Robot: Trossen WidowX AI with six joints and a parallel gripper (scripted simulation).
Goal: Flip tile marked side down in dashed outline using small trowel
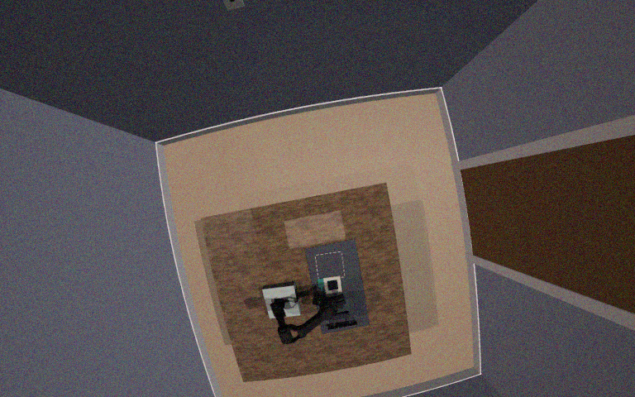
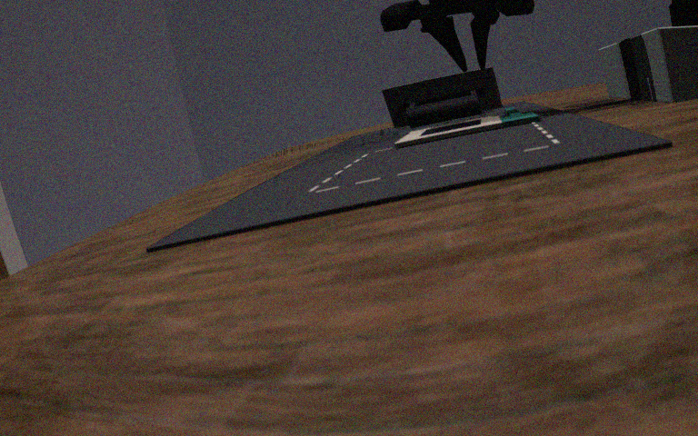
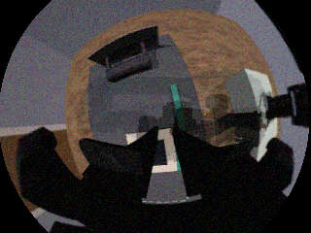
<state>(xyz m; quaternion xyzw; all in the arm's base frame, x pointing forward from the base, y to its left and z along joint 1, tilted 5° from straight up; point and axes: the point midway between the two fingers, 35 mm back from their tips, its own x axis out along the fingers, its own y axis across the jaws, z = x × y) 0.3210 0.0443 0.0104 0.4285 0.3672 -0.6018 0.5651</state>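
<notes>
My gripper tip is 4 cm past the teal-handled trowel, 4 cm to the right of it and 6 cm above it. The rest, counted from my gripper tip: tile (3 cm ahead, 7 cm to the left, 6 cm below).
</notes>
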